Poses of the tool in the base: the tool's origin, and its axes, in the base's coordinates. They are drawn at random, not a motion.
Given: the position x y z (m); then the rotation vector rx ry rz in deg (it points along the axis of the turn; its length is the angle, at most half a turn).
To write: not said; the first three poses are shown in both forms.
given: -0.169, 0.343, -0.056, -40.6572, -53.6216, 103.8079
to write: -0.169, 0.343, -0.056, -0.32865, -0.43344, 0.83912, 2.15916
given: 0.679, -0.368, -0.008, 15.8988, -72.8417, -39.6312
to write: 0.679, -0.368, -0.008, 0.18830, -0.86269, -0.46937, 1.47367
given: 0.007, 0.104, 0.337, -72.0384, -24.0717, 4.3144
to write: 0.007, 0.104, 0.337, -0.94692, -0.31642, 0.05671, 1.32778
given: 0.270, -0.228, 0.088, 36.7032, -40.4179, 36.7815
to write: 0.270, -0.228, 0.088, 0.55754, -0.61397, 0.55873, 1.14895
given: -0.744, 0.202, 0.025, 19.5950, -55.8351, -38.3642
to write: -0.744, 0.202, 0.025, 0.27786, -0.79174, -0.54400, 1.23084
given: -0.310, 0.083, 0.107, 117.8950, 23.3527, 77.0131
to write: -0.310, 0.083, 0.107, 0.82592, 0.16360, 0.53952, 2.49134
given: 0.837, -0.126, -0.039, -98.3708, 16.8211, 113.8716
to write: 0.837, -0.126, -0.039, -0.64968, 0.11109, 0.75205, 2.64269
